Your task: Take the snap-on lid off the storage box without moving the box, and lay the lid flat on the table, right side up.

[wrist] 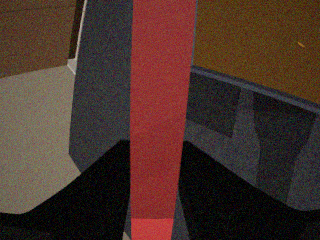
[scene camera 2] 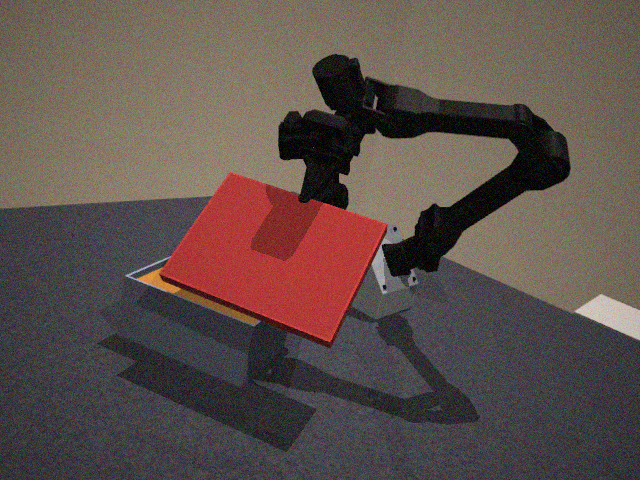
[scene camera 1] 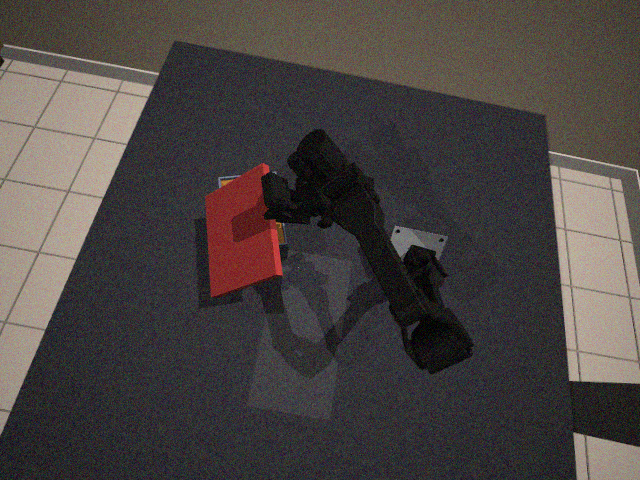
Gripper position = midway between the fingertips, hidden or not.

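A box (scene camera 2: pixel 225 343) is in the scene, and the wrist view shows it too (wrist: pixel 265 53). Then there is the red lid (scene camera 2: pixel 255 248), which I can see both in scene camera 1 (scene camera 1: pixel 243 249) and in the wrist view (wrist: pixel 161 51). It is held by my gripper (scene camera 2: pixel 303 206), and my gripper appears in scene camera 1 (scene camera 1: pixel 268 218) and in the wrist view (wrist: pixel 153 151) as well.
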